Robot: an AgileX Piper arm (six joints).
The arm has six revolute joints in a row. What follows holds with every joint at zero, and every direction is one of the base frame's. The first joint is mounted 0.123 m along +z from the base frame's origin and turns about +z. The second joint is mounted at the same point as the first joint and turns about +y. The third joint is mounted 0.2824 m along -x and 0.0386 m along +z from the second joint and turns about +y. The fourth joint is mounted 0.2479 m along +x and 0.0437 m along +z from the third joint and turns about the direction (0.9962, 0, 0.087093). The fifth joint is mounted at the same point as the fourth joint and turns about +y. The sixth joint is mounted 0.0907 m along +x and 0.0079 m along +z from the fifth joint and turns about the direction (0.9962, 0, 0.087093). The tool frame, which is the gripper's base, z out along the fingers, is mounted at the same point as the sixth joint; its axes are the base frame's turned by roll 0, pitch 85.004 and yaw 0 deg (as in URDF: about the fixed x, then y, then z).
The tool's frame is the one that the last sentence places.
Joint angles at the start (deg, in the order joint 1, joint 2, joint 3, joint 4, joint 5, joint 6):
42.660 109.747 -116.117 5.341 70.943 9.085
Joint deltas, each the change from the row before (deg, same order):
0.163 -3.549 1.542 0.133 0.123 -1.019
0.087 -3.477 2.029 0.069 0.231 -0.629
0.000 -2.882 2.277 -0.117 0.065 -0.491
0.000 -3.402 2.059 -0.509 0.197 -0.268
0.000 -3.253 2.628 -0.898 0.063 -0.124
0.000 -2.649 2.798 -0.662 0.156 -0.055
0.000 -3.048 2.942 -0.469 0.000 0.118
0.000 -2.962 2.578 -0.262 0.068 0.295
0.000 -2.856 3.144 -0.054 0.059 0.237
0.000 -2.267 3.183 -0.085 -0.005 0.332
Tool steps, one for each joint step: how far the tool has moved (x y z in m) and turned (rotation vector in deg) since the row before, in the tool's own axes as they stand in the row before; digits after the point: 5 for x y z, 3 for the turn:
0.00539 0.00243 -0.02313 -0.546 -1.799 -1.293
0.00697 0.00136 -0.02018 -0.318 -1.170 -0.811
0.00731 -0.00006 -0.01393 0.024 -0.545 -0.583
0.00779 -0.00026 -0.01867 0.306 -1.185 -0.545
0.00925 -0.00150 -0.01464 0.767 -0.653 -0.454
0.00975 -0.00175 -0.00874 0.662 0.231 -0.254
0.01084 -0.00155 -0.01064 0.429 -0.156 -0.034
0.01044 -0.00124 -0.01098 0.204 -0.342 0.196
0.01214 -0.00141 -0.00727 0.097 0.337 0.233
0.01164 -0.00165 -0.00238 0.208 0.891 0.344

